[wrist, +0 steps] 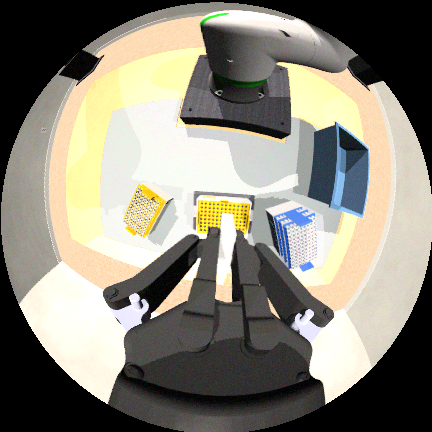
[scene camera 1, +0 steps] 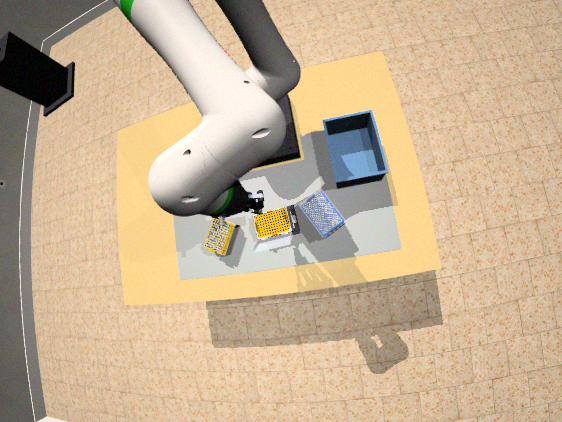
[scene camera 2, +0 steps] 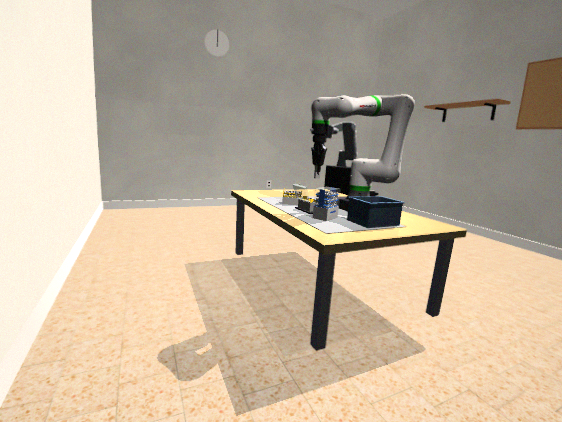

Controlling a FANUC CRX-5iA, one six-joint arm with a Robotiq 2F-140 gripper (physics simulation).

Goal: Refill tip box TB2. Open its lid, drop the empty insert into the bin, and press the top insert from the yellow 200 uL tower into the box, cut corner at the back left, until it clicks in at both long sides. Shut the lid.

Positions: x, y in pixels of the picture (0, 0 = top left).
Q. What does the yellow insert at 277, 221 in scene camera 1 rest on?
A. A tip box TB2.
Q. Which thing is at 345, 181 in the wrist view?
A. A blue bin.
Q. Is the gripper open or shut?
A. Shut.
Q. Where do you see a tip box TB2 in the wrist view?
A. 197, 195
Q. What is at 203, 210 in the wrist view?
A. A yellow insert.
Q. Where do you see a tip box TB2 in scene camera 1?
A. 294, 227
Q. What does the gripper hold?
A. Nothing.
